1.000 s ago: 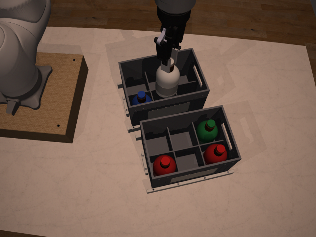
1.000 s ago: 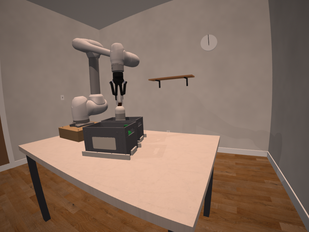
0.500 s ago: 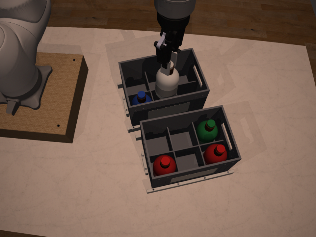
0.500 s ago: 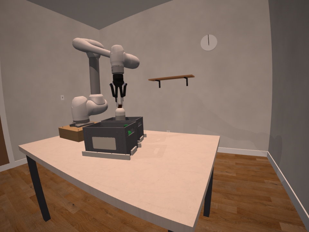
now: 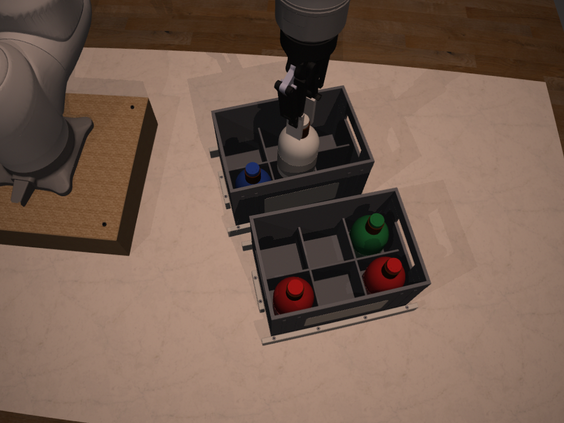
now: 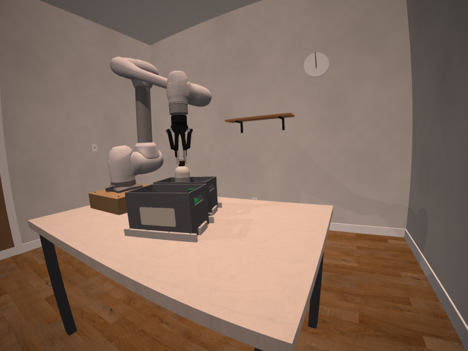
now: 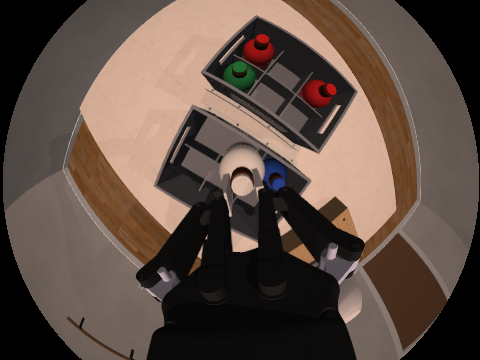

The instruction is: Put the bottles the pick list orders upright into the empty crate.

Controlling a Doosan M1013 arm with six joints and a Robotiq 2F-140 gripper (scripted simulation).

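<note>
The white bottle lies 8 cm below my hand. Also, from my hand: blue bottle (8 cm behind, 4 cm to the right, 20 cm below); then green bottle (16 cm ahead, 11 cm to the right, 20 cm below); then pick list (8 cm behind, 17 cm to the left, 29 cm below).
</note>
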